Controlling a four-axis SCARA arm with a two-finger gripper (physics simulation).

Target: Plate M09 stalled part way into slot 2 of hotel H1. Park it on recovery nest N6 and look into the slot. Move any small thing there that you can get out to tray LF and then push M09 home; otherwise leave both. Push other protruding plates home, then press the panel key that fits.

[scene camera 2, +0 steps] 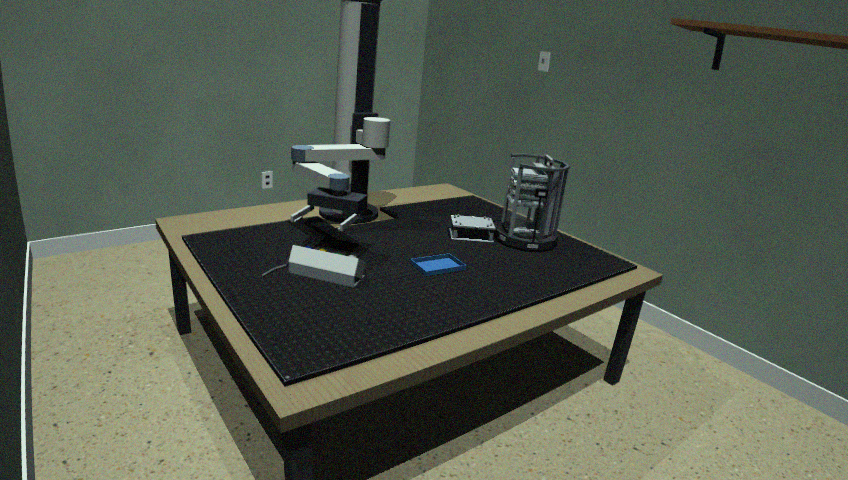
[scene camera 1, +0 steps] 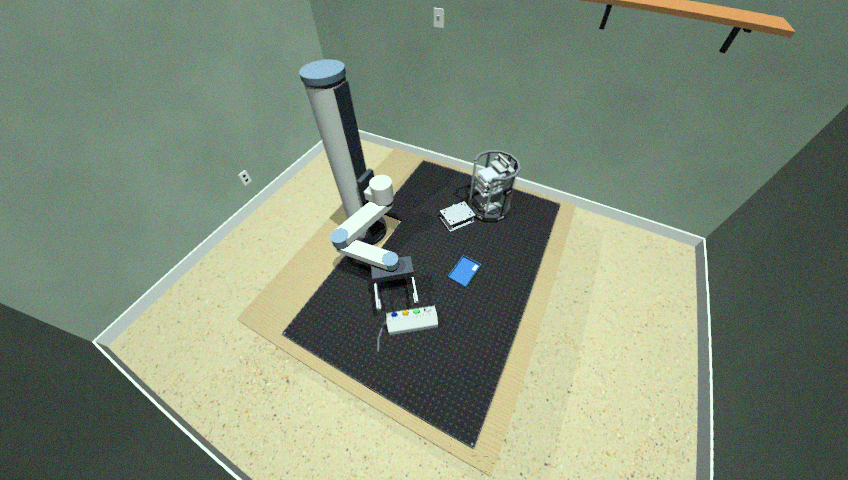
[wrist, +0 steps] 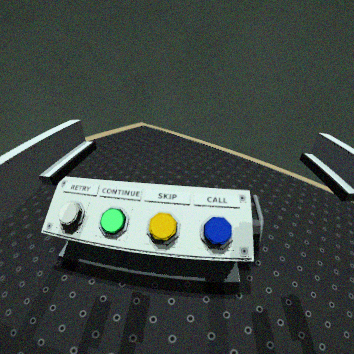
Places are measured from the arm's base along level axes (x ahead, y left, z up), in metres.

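Pixels of known places: gripper, fingertip midpoint: [scene camera 2: 316,223] [scene camera 1: 397,305] [wrist: 200,135]; arm's base at its link origin: [scene camera 2: 348,213].
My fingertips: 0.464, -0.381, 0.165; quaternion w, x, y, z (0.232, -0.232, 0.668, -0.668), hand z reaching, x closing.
Ahead of a thing's pixels: the offset from my fingertips to its top centre, as dx, dy, dz. "spot": to the spot under its first point. Level surfaces: height alone.
The panel @[+0.055, +0.013, -0.068] [scene camera 1: 411,322] [scene camera 2: 324,265] [wrist: 190,215] stands on the dark mat. Its keys are white RETRY @[+0.100, +0.078, -0.077] [wrist: 71,215], green CONTINUE @[+0.060, +0.047, -0.080] [wrist: 113,221], yellow SKIP @[+0.020, +0.018, -0.077] [wrist: 163,227] and blue CALL @[-0.020, -0.012, -0.077] [wrist: 217,231]. My gripper [scene camera 1: 397,303] [scene camera 2: 317,224] [wrist: 200,135] is open and empty, above and just behind the panel. The round hotel [scene camera 1: 491,218] [scene camera 2: 547,242] holds several white plates; slot 2 and M09 cannot be made out. A low white stand [scene camera 1: 457,212] [scene camera 2: 471,223], apparently the nest, is beside it; its plate state is unclear. A blue tray @[+0.159, +0.370, -0.135] [scene camera 1: 462,272] [scene camera 2: 438,264] shows a small white patch in scene camera 1.
The arm's tall column [scene camera 1: 336,142] [scene camera 2: 346,77] rises at the table's back edge. A thin grey cable @[spot: -0.035, -0.129, -0.152] [scene camera 1: 379,340] [scene camera 2: 274,270] runs from the panel's side. The black mat @[dz -0.152] [scene camera 1: 440,380] [scene camera 2: 333,333] lies on the wooden table. A wall shelf [scene camera 1: 708,13] [scene camera 2: 767,34] hangs above.
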